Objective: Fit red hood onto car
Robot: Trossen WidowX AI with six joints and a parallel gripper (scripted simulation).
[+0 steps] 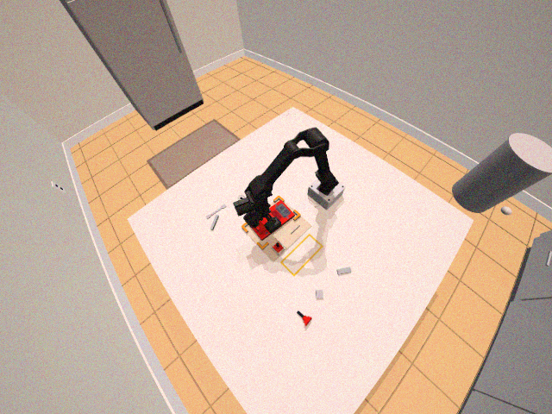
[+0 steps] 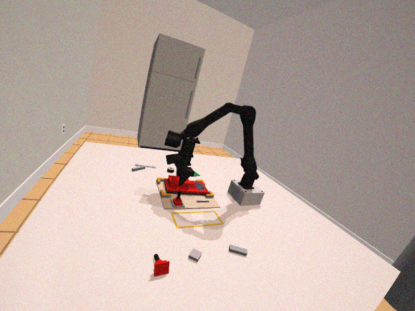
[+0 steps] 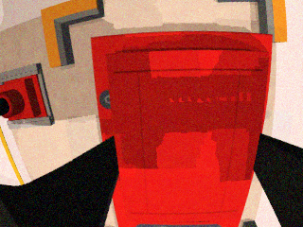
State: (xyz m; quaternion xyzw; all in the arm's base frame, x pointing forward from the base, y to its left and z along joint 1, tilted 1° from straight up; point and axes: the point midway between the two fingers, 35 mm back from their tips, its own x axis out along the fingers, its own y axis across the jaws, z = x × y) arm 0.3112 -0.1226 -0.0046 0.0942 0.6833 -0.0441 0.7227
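The red hood is 1 cm above my gripper tip. From my gripper tip the other things lie so: wrench: 10 cm ahead, 25 cm to the right, 4 cm below; then green card: 16 cm behind, 18 cm to the right, 4 cm below; then black ring: 3 cm behind, 19 cm to the right, 3 cm below.
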